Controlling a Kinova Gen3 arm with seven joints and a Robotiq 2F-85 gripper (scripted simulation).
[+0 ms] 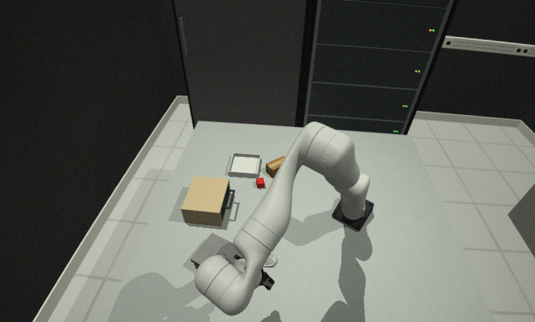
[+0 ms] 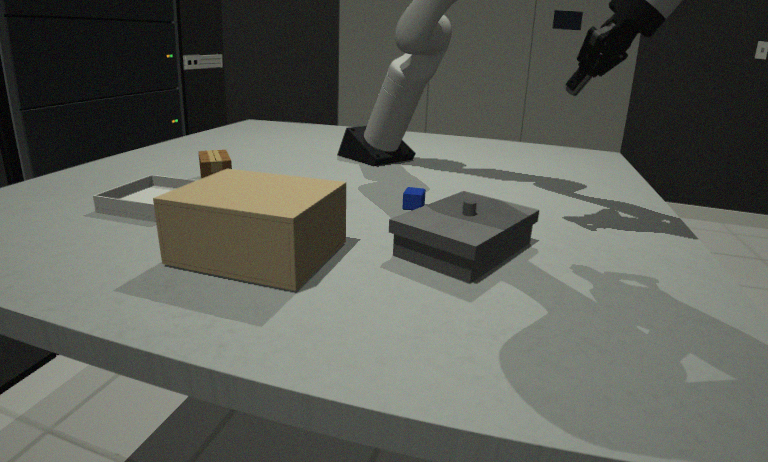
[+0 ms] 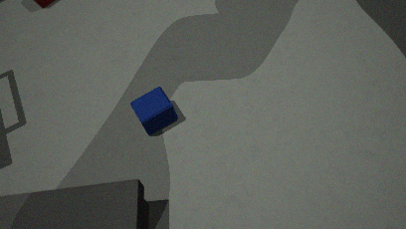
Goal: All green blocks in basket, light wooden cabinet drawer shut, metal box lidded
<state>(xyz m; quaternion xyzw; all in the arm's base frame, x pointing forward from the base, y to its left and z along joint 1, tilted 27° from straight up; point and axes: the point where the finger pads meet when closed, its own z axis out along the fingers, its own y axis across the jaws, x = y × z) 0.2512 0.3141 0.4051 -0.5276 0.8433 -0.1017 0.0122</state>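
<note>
The lid lies 16 cm ahead of my hand, 11 cm to the right of it and 19 cm below it. Also, from my hand: light wooden cabinet: 31 cm ahead, 35 cm to the right, 19 cm below; then cabinet drawer: 30 cm ahead, 35 cm to the right, 19 cm below; then red block: 13 cm ahead, 53 cm to the right, 22 cm below.
</note>
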